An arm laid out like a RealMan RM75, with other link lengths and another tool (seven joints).
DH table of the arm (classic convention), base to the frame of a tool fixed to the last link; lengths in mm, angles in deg. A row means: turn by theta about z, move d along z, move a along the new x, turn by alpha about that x. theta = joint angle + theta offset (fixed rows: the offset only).
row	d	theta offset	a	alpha
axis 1	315.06	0	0	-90
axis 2	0	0	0	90
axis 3	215.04	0	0	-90
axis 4	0	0	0	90
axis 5	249.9	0	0	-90
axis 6	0	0	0	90
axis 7	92.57	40.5	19.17	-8.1
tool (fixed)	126.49	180	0	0
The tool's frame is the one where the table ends.
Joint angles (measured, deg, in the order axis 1, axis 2, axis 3, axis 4, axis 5, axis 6, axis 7), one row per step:
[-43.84 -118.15 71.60 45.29 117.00 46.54 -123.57]
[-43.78 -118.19 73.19 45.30 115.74 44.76 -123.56]
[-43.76 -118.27 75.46 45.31 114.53 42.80 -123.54]
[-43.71 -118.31 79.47 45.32 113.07 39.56 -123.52]
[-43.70 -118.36 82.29 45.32 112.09 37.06 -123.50]
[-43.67 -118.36 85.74 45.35 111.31 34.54 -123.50]
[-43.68 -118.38 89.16 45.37 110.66 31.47 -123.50]
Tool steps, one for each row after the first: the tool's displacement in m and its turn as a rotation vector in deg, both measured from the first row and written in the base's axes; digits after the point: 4 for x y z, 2 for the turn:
[0.0036 0.0017 -0.0027 0.80 -0.18 -0.36]
[0.0079 0.0020 -0.0083 1.30 0.07 -1.05]
[0.0129 0.0013 -0.0183 1.97 1.17 -2.38]
[0.0163 0.0010 -0.0252 2.63 1.95 -3.33]
[0.0191 -0.0013 -0.0345 2.94 3.27 -4.65]
[0.0219 -0.0023 -0.0427 3.79 4.62 -6.03]

